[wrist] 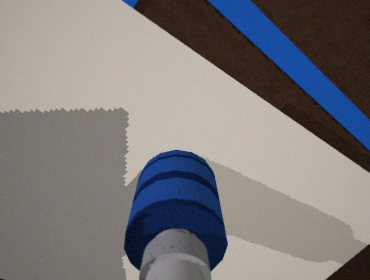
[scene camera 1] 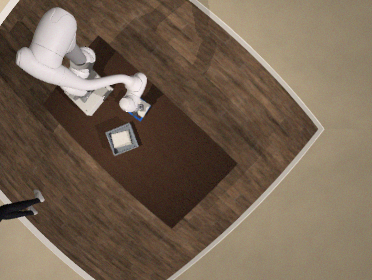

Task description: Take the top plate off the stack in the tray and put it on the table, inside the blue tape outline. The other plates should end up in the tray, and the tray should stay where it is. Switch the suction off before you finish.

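My blue suction cup is pressed against the upper face of a cream plate and is shut on it; in the scene view the arm's wrist hides the cup. The plate lies level over the area of the blue tape outline. In the wrist view a strip of dark table shows between the plate's edge and the tape. Whether the plate touches the table cannot be told. The grey tray stands on the table, with the cream plate stack inside it.
The dark brown table carries the tray and the tape outline. The white arm reaches over the table from its base at the upper left. Part of a dark-clothed figure shows at the lower left, off the table.
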